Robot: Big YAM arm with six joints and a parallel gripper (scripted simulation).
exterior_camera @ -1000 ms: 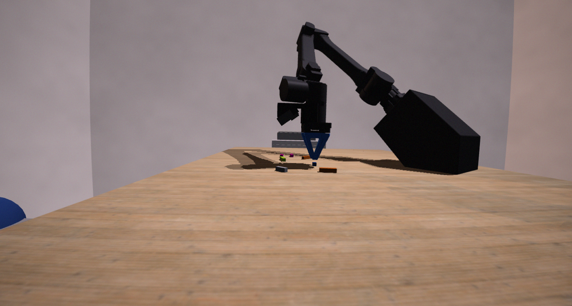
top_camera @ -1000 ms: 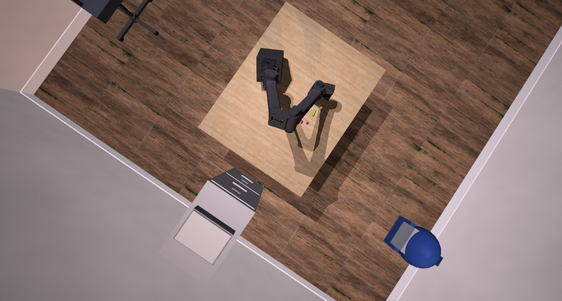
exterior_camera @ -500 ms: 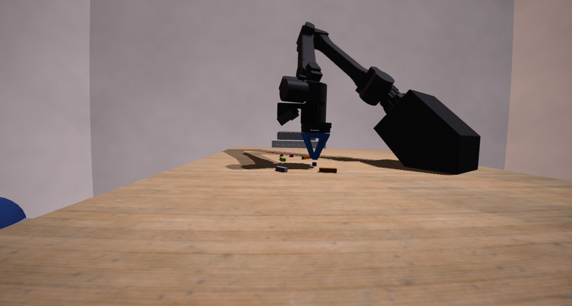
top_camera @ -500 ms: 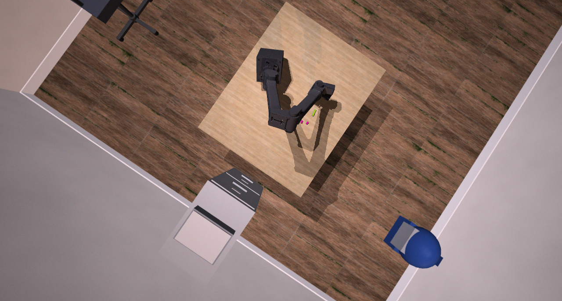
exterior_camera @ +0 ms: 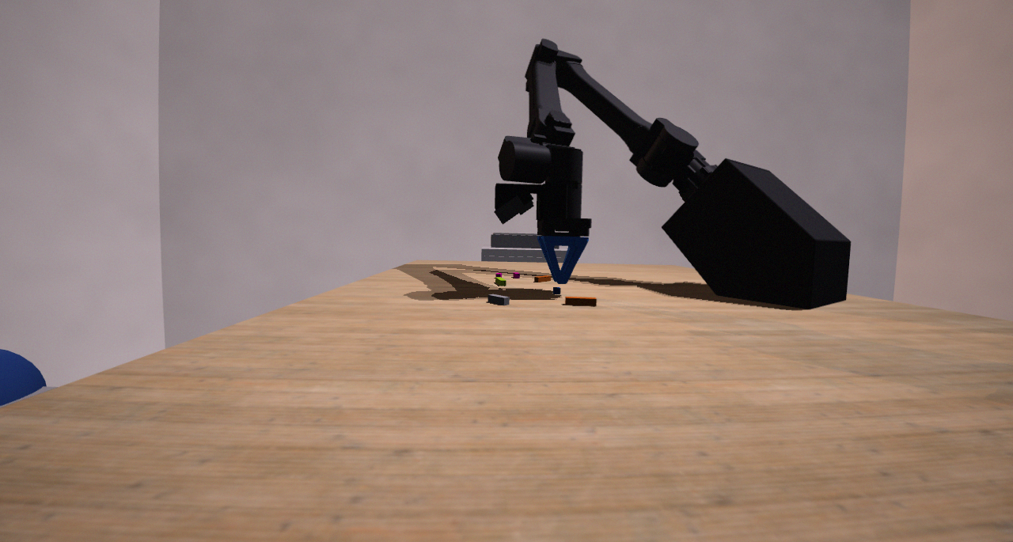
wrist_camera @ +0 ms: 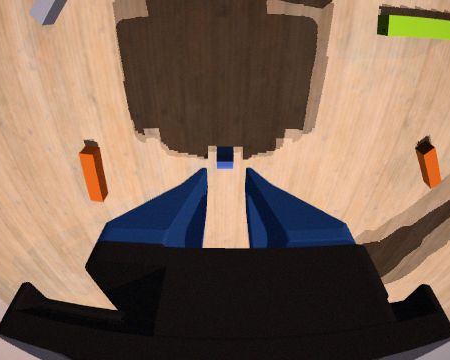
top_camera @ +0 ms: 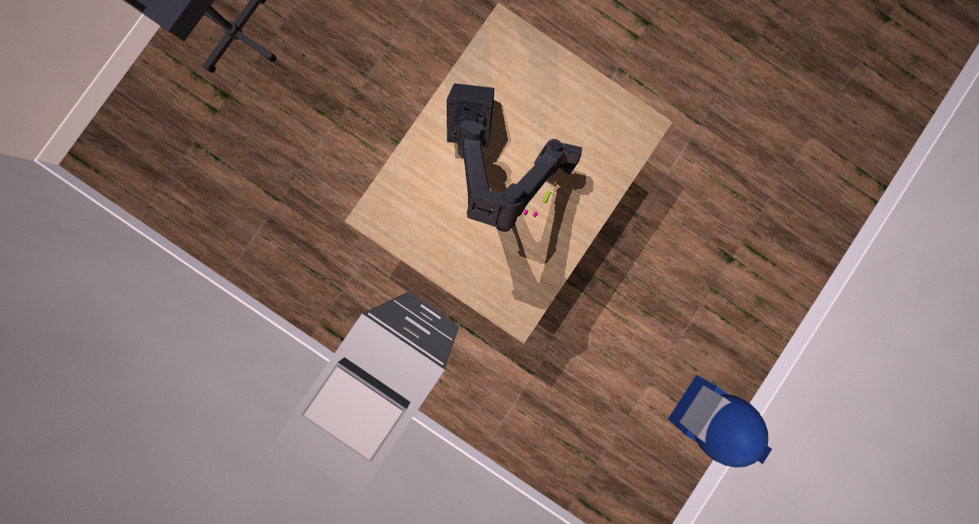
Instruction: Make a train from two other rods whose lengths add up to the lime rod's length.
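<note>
My hand is 10 mm short of the blue rod and 20 mm above it. The rest, counted from my hand: grey rod 120 mm ahead, 60 mm to the left, 20 mm below; then lime rod 60 mm ahead, 120 mm to the right, 20 mm below.
</note>
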